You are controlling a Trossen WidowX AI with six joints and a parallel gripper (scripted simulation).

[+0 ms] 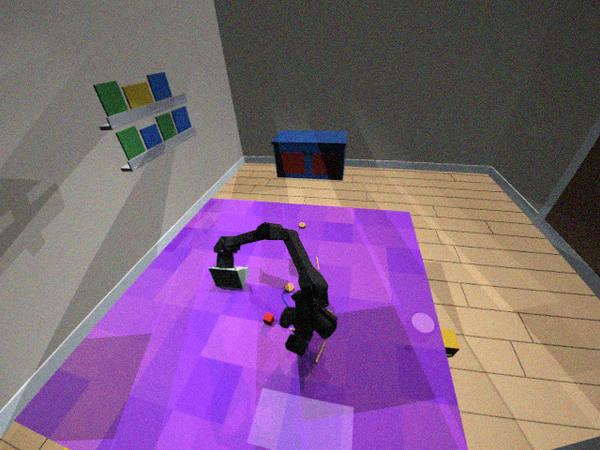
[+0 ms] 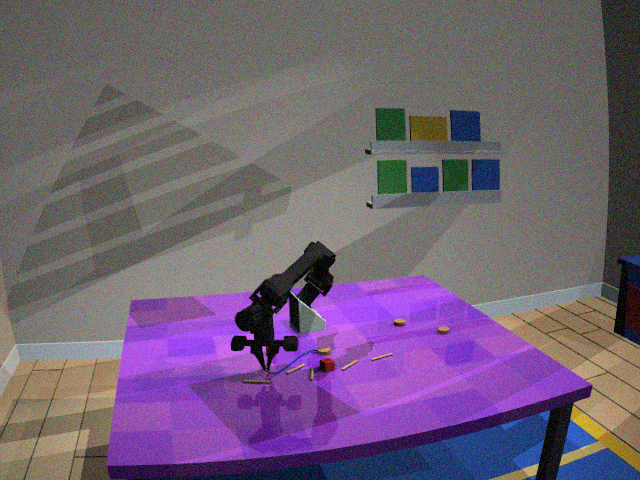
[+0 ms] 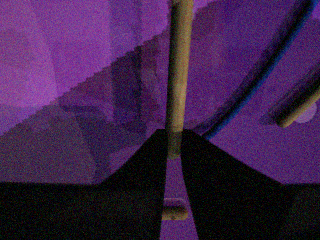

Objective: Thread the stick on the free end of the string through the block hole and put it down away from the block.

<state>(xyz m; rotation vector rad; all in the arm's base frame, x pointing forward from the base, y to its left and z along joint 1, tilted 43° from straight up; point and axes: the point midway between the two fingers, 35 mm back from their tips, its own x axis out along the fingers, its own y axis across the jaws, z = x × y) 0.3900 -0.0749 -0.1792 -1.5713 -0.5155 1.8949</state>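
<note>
Now: gripper tip 150 mm past the red block and 30 mm to the right of it. Also, from my gripper tip: thin wooden stick 10 mm behind; then round wooden button 190 mm to the left, 120 mm behind, 10 mm below.
</note>
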